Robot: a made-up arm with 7 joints. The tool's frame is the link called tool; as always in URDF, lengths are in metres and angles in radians. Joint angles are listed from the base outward.
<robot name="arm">
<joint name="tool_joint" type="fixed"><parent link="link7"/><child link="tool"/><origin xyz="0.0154 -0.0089 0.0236" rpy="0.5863 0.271 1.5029"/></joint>
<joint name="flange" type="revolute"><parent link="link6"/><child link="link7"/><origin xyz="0.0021 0.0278 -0.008"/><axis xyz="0 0 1"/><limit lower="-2.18" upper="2.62"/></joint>
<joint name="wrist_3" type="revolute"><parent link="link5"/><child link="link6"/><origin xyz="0.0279 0.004 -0.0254"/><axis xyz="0 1 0"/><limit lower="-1.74" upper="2.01"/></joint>
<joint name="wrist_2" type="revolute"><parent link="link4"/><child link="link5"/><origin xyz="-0.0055 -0.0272 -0.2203"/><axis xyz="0 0 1"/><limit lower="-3.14" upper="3.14"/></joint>
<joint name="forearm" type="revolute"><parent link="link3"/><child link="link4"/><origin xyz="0.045 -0.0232 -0.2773"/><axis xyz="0 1 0"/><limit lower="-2.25" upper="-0.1"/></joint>
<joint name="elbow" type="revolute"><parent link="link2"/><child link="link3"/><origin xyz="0.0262 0.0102 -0.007"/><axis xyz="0 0 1"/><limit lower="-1.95" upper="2.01"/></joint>
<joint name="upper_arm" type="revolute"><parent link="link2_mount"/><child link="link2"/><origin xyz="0.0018 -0.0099 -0.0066"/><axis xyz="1 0 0"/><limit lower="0.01" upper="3.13"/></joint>
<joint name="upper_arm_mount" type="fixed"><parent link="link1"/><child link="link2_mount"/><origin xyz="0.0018 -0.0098 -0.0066"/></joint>
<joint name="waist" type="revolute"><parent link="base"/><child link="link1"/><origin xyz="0.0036 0.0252 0.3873"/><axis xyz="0 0.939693 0.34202"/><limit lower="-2.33" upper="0.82"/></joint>
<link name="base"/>
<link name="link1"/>
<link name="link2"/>
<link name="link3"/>
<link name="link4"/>
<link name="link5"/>
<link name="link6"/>
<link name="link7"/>
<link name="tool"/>
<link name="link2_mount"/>
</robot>
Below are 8 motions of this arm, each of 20 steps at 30 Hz.
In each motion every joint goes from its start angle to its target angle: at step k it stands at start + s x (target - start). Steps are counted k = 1, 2, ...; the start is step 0. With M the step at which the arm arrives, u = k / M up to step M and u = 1 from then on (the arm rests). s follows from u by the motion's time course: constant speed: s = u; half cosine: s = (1 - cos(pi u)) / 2; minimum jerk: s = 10 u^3 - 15 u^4 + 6 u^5.
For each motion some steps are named. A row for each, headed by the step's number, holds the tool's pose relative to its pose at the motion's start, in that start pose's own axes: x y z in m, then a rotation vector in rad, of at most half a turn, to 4 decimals.
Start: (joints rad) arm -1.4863 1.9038 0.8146 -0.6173 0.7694 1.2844 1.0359
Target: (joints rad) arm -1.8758 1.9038 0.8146 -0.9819 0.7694 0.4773 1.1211
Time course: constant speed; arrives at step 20
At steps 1, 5, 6, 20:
1: -0.0029 0.0032 0.0055 -0.0215 0.0493 -0.0343
5: -0.0122 0.0158 0.0284 -0.1101 0.2513 -0.1659
6: -0.0140 0.0190 0.0343 -0.1330 0.3029 -0.1975
20: -0.0162 0.0612 0.1185 -0.4872 1.0527 -0.5933

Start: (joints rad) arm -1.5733 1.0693 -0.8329 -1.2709 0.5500 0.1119 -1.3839
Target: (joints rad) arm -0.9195 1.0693 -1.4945 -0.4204 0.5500 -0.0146 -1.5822
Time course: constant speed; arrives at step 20
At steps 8, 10, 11, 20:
8: -0.2097 -0.0325 0.0423 -0.0700 0.3942 -0.4643
10: -0.2579 -0.0283 0.0663 -0.0956 0.4739 -0.5923
11: -0.2806 -0.0243 0.0798 -0.1097 0.5105 -0.6578
20: -0.4283 0.0609 0.2225 -0.2846 0.7305 -1.2805

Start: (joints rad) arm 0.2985 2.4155 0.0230 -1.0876 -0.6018 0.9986 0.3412
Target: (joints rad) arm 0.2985 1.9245 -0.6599 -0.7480 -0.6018 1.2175 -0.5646
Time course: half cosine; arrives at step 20
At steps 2, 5, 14, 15, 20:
2: -0.0097 0.0014 -0.0002 0.0147 -0.0090 -0.0376
5: -0.0573 0.0114 0.0006 0.0803 -0.0572 -0.2264
14: -0.2691 0.1278 0.0423 0.2431 -0.4382 -1.2136
15: -0.2837 0.1423 0.0483 0.2447 -0.4862 -1.2982
20: -0.3156 0.1793 0.0638 0.2415 -0.6149 -1.4972

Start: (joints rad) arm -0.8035 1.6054 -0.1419 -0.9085 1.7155 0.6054 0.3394
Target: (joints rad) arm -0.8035 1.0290 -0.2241 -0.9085 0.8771 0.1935 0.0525
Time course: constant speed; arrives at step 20
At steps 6, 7, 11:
6: 0.0118 0.0332 -0.0733 0.0477 -0.1526 -0.1457
7: 0.0126 0.0396 -0.0856 0.0570 -0.1754 -0.1741
11: 0.0127 0.0678 -0.1340 0.0956 -0.2573 -0.2986

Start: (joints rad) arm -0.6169 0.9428 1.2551 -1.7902 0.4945 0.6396 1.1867
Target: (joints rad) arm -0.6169 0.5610 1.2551 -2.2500 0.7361 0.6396 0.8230
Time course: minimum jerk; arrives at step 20
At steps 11, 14, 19, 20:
11: 0.0038 0.0565 0.0318 0.0913 0.0854 -0.0931
14: 0.0013 0.0796 0.0459 0.1178 0.1228 -0.1370
19: -0.0016 0.0949 0.0555 0.1317 0.1480 -0.1680
20: -0.0016 0.0950 0.0555 0.1318 0.1482 -0.1682

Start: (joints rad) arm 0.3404 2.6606 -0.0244 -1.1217 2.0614 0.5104 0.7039
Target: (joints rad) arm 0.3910 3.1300 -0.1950 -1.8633 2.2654 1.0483 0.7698
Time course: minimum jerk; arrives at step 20
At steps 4, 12, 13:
4: -0.0118 0.0010 -0.0068 0.0627 -0.0175 -0.0064
12: -0.1037 0.0517 -0.0840 0.7197 -0.3443 0.0066
13: -0.1104 0.0628 -0.0932 0.8009 -0.4037 0.0204

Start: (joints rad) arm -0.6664 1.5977 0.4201 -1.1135 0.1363 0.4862 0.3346
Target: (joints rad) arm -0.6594 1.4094 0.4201 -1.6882 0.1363 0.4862 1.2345
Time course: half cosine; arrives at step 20
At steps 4, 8, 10, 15, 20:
4: -0.0090 -0.0008 0.0075 -0.0613 0.0703 0.0479
8: -0.0308 -0.0003 0.0286 -0.2110 0.2686 0.1710
10: -0.0429 0.0019 0.0425 -0.2951 0.4005 0.2450
15: -0.0669 0.0122 0.0754 -0.4609 0.7267 0.4073
20: -0.0753 0.0184 0.0892 -0.5176 0.8708 0.4711

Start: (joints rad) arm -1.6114 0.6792 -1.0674 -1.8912 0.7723 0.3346 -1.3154
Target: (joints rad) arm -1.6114 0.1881 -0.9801 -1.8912 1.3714 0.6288 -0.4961
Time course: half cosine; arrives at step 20
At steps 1, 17, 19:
1: 0.0006 -0.0006 -0.0002 -0.0052 0.0043 0.0070
17: 0.0989 -0.0900 -0.0116 -0.8957 0.8373 0.7623
19: 0.1040 -0.0945 -0.0116 -0.9425 0.8905 0.7805

